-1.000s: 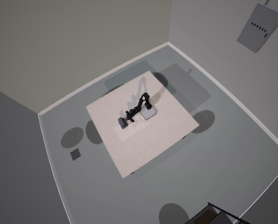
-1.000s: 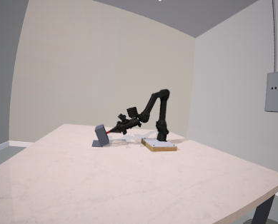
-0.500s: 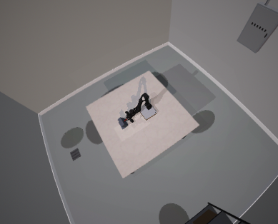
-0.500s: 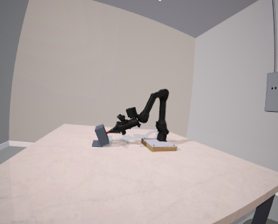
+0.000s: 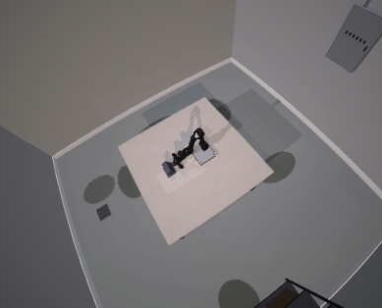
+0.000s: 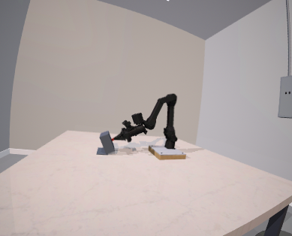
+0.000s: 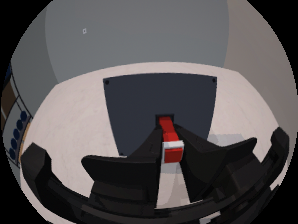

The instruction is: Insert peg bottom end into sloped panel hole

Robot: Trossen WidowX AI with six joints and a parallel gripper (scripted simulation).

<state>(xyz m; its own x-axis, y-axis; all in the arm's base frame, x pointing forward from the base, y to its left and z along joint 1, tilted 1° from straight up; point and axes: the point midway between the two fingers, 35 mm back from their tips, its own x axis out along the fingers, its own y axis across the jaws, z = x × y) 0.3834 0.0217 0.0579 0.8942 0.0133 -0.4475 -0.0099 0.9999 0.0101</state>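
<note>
My gripper tip is now 4 cm short of the panel and 2 cm above it. Round my gripper tip: peg: 2 cm behind, 1 cm above.
</note>
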